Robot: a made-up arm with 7 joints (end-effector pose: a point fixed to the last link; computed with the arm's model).
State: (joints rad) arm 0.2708 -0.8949 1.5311 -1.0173 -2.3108 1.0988 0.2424
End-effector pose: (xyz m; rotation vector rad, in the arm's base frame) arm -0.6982 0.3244 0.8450 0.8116 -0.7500 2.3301
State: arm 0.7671 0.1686 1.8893 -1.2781 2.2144 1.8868 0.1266
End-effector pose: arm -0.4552 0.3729 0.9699 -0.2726 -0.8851 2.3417
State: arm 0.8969 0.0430 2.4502 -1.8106 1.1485 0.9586 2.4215
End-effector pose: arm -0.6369 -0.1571 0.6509 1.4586 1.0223 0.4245
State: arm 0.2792 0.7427 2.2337 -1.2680 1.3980 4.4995 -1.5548
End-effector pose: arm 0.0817 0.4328 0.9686 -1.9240 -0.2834 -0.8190
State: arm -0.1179 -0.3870 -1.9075 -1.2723 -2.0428 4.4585 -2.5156
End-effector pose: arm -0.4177 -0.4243 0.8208 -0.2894 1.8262 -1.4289
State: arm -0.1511 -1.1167 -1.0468 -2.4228 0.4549 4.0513 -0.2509
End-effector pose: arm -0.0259 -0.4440 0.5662 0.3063 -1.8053 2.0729
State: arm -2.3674 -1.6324 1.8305 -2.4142 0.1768 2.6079 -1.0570
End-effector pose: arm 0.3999 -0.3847 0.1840 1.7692 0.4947 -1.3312
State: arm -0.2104 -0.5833 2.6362 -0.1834 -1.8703 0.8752 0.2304
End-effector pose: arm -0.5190 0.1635 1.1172 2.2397 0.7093 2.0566
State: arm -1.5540 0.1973 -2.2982 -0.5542 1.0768 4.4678 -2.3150
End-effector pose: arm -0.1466 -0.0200 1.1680 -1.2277 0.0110 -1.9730
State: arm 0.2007 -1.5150 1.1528 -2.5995 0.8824 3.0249 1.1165
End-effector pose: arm -0.0215 0.4228 0.5578 -1.6681 0.1320 -1.2953
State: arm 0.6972 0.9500 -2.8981 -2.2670 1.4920 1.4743 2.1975
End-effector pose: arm -0.1353 -0.3102 0.8232 0.9468 1.6127 -0.1668
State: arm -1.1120 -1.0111 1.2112 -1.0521 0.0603 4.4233 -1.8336
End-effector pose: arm 0.1175 0.6417 0.8250 -1.1575 0.0597 1.4030
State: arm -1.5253 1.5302 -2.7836 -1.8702 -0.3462 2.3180 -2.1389
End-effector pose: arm -0.2356 -0.3078 0.9613 -0.6322 1.1004 1.7858
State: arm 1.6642 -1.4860 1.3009 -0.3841 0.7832 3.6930 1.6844
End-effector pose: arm -0.0104 -0.8841 0.4623 0.8348 -1.1165 2.0154
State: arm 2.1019 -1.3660 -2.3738 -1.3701 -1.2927 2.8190 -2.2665
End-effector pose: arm 0.7220 -0.3405 0.0669 0.8275 2.4719 0.2032
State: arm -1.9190 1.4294 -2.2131 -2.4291 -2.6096 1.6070 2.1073
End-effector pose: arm -0.3816 0.2302 0.6397 0.6056 0.2265 -2.3847
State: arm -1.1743 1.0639 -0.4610 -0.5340 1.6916 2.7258 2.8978
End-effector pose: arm 0.1915 -0.8806 0.5835 1.4293 0.8530 0.0464
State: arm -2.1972 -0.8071 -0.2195 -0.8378 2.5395 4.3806 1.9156
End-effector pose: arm 0.1080 0.3001 1.0924 0.8436 -1.1310 -0.7969
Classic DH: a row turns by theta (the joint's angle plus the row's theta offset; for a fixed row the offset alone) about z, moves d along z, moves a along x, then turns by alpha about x. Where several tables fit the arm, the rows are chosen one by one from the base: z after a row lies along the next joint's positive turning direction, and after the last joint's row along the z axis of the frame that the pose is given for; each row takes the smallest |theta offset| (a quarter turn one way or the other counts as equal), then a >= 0, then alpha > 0; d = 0 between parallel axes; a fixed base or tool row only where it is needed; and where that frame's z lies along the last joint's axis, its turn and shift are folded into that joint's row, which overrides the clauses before.
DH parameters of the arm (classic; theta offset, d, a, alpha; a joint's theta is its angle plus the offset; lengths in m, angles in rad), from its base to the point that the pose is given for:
joint 1: 0 0.323 0 -1.5708
joint 2: 0 0 0 1.5708
joint 3: 0 0.348 0.056 1.5708
joint 4: 0 0 -0.118 -1.5708
joint 5: 0 0.552 0 1.5708
joint 6: 0 0 0.062 1.5708
joint 7: 0 0 0 0

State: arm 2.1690 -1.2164 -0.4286 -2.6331 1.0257 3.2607 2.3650
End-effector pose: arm 0.0898 0.2868 0.6692 -1.0081 1.5080 1.9618
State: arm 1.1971 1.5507 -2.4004 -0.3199 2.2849 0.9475 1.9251
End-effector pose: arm 0.4400 0.8617 0.4057 2.4361 -1.3086 0.0455
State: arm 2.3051 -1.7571 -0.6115 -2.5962 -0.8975 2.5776 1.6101
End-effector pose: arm 0.1870 0.1612 0.7528 -1.4950 -0.2727 0.1735
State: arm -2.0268 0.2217 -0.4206 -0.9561 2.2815 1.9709 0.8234
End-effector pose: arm -0.4629 -0.4472 0.9890 0.0308 1.0254 -1.8333
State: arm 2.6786 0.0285 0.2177 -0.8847 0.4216 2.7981 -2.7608
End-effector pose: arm -0.3946 0.1287 1.1551 1.4311 -0.6378 -2.1055
